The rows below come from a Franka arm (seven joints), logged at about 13 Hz.
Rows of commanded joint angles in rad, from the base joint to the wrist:
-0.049, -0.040, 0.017, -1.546, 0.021, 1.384, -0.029
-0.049, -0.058, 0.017, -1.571, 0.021, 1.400, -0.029
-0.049, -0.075, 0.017, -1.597, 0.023, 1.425, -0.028
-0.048, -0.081, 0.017, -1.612, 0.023, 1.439, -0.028
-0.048, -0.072, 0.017, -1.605, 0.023, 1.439, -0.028
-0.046, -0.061, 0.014, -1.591, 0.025, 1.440, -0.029
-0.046, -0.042, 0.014, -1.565, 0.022, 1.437, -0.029
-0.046, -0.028, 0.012, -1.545, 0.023, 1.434, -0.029
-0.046, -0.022, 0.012, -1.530, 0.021, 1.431, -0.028
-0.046, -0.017, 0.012, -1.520, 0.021, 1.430, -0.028
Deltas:
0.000, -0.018, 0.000, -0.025, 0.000, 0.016, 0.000
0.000, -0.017, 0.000, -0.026, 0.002, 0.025, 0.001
0.001, -0.006, 0.000, -0.015, 0.000, 0.014, 0.000
0.000, 0.009, 0.000, 0.007, 0.000, 0.000, 0.000
0.002, 0.011, -0.003, 0.014, 0.002, 0.001, -0.001
0.000, 0.019, 0.000, 0.026, -0.003, -0.003, 0.000
0.000, 0.014, -0.002, 0.020, 0.001, -0.003, 0.000
0.000, 0.006, 0.000, 0.015, -0.002, -0.003, 0.001
0.000, 0.005, 0.000, 0.010, 0.000, -0.001, 0.000

